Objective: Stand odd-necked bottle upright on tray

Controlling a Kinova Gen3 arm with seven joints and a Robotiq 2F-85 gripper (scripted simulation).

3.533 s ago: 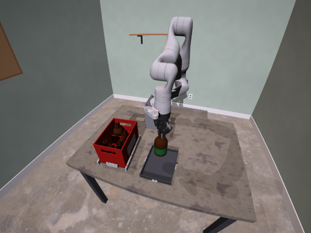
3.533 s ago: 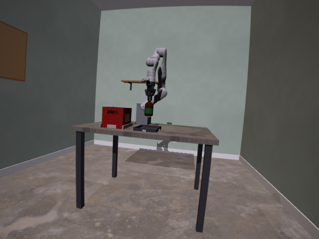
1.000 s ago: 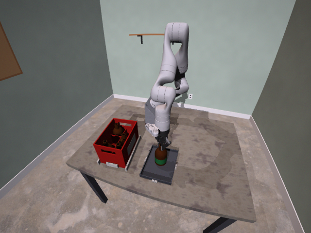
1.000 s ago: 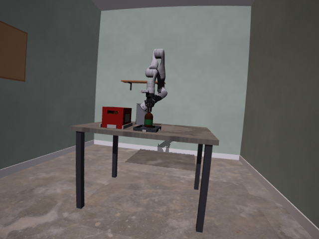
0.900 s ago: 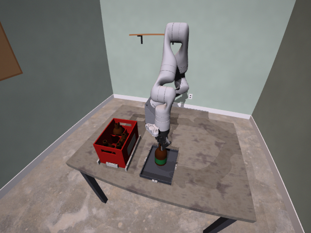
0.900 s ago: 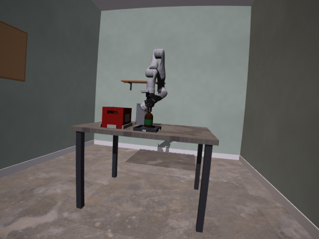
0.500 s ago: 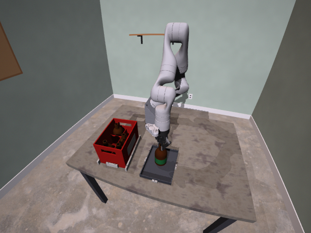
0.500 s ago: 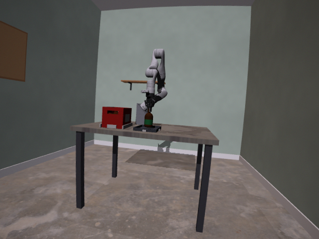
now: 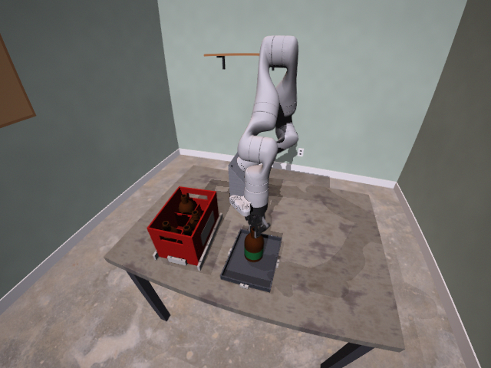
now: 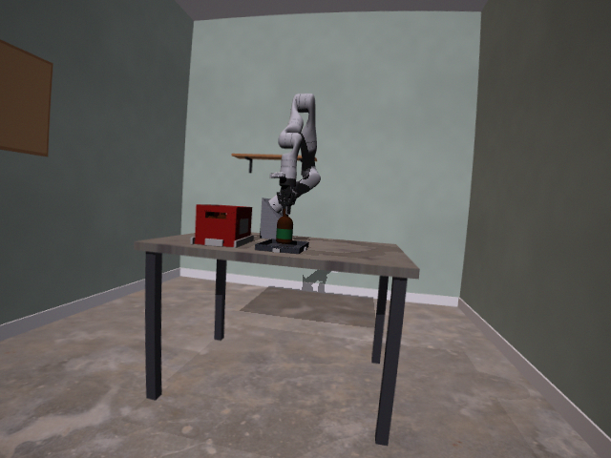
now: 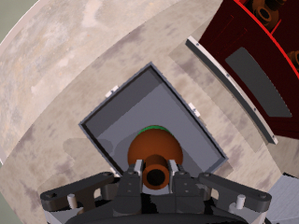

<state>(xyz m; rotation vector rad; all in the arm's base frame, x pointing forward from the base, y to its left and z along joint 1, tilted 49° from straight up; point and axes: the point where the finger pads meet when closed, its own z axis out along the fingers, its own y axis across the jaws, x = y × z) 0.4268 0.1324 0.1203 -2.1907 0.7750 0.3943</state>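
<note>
Right now the dark tray is 16 cm below my hand. Also, from my hand: crate: 30 cm to the right, 9 cm below, 3 cm behind.
</note>
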